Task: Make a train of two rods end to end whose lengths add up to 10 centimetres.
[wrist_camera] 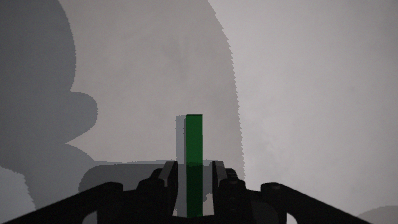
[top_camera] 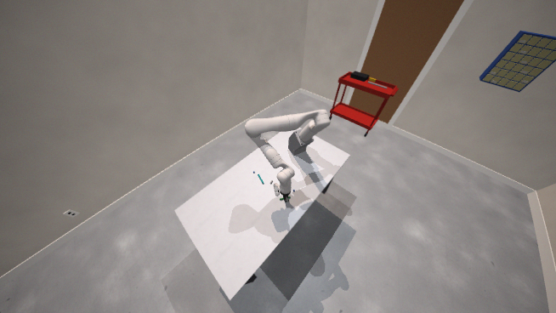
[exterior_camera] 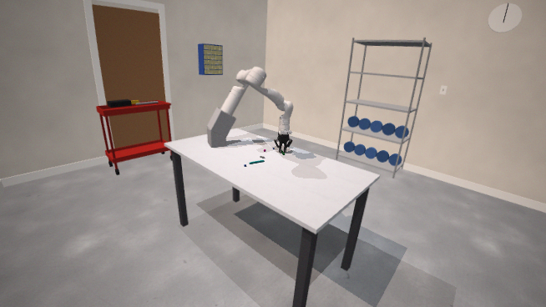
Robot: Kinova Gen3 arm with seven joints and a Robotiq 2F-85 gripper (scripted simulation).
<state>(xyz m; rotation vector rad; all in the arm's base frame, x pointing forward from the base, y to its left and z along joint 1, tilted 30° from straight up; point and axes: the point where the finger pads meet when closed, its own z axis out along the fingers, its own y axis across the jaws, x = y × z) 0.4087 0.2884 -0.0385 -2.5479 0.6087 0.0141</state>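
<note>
Now: the green rod 1 cm below my hand. Also, from my hand: grey rod 17 cm to the right, 1 cm below; turquoise rod 25 cm to the right, 5 cm ahead, 1 cm below; magenta rod 10 cm behind, 8 cm to the right, 1 cm below.
</note>
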